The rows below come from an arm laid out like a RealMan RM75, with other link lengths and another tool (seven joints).
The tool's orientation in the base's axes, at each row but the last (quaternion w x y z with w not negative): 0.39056 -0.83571 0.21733 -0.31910; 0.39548 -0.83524 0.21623 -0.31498; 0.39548 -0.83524 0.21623 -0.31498; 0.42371 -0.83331 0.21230 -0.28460; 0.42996 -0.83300 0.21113 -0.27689; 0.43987 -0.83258 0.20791 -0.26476; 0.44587 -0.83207 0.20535 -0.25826; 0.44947 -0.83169 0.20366 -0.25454; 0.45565 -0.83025 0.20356 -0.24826; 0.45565 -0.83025 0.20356 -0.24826; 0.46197 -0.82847 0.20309 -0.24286; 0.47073 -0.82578 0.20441 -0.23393
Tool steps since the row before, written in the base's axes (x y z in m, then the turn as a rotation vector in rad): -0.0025 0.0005 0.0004 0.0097 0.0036 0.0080; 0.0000 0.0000 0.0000 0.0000 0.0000 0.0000; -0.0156 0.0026 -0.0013 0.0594 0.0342 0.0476; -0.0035 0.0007 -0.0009 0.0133 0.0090 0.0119; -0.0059 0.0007 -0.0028 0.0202 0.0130 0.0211; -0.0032 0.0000 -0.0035 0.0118 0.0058 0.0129; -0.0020 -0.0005 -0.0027 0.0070 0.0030 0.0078; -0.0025 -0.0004 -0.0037 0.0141 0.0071 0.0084; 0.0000 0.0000 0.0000 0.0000 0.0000 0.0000; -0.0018 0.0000 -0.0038 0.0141 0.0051 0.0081; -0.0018 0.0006 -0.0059 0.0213 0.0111 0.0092; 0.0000 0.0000 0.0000 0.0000 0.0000 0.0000
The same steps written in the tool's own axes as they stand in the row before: -0.0019 -0.0003 -0.0017 0.0075 -0.0096 0.0047; 0.0000 0.0000 0.0000 0.0000 0.0000 0.0000; -0.0131 0.0012 -0.0089 0.0381 -0.0649 0.0361; -0.0033 0.0008 -0.0014 0.0081 -0.0163 0.0083; -0.0057 0.0026 -0.0020 0.0135 -0.0269 0.0107; -0.0034 0.0033 -0.0003 0.0091 -0.0153 0.0049; -0.0019 0.0028 -0.0003 0.0057 -0.0089 0.0025; -0.0026 0.0036 0.0000 0.0091 -0.0123 0.0092; 0.0000 0.0000 0.0000 0.0000 0.0000 0.0000; -0.0023 0.0035 0.0007 0.0102 -0.0111 0.0080; -0.0030 0.0050 0.0020 0.0128 -0.0158 0.0158; 0.0000 0.0000 0.0000 0.0000 0.0000 0.0000
